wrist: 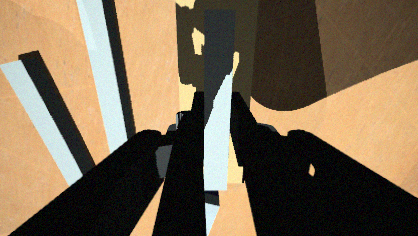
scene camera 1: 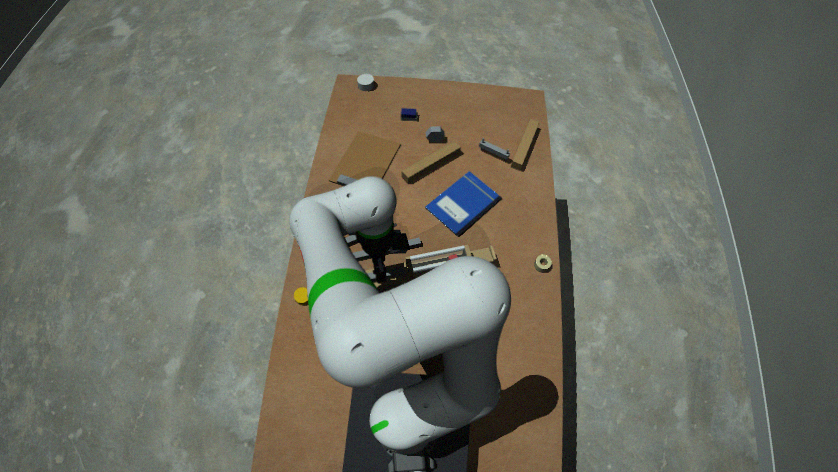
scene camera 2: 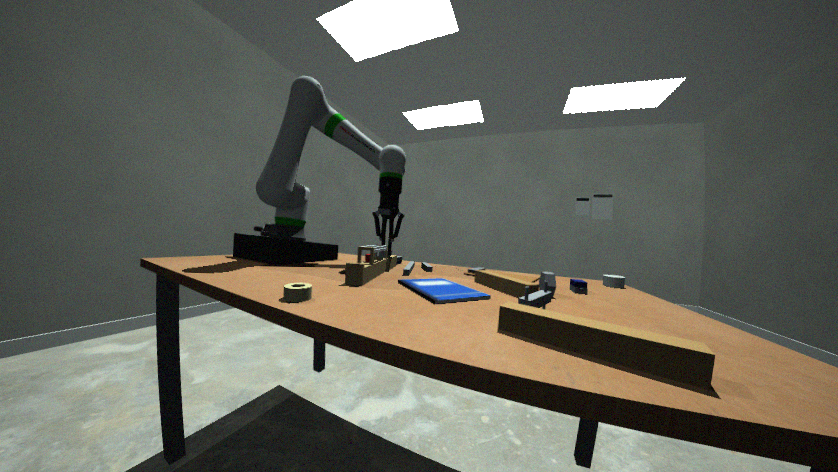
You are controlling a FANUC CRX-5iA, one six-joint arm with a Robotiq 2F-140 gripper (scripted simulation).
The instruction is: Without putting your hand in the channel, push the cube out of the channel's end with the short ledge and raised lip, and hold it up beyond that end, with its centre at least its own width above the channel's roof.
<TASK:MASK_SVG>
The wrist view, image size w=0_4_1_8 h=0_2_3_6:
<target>my gripper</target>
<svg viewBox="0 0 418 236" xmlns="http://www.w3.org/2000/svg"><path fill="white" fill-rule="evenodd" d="M232 92L230 135L238 167L243 167L242 183L245 181L256 236L418 236L417 197L310 132L301 129L290 130L287 136L279 134L274 126L257 123L240 93ZM204 92L194 91L191 110L176 113L176 123L168 127L165 135L162 135L158 130L151 129L136 133L8 236L130 236L163 182L152 236L207 236L203 172Z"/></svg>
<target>short grey bar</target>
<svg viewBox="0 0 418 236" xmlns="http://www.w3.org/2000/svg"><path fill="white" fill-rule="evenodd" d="M204 9L204 190L227 190L236 10Z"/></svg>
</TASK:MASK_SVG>
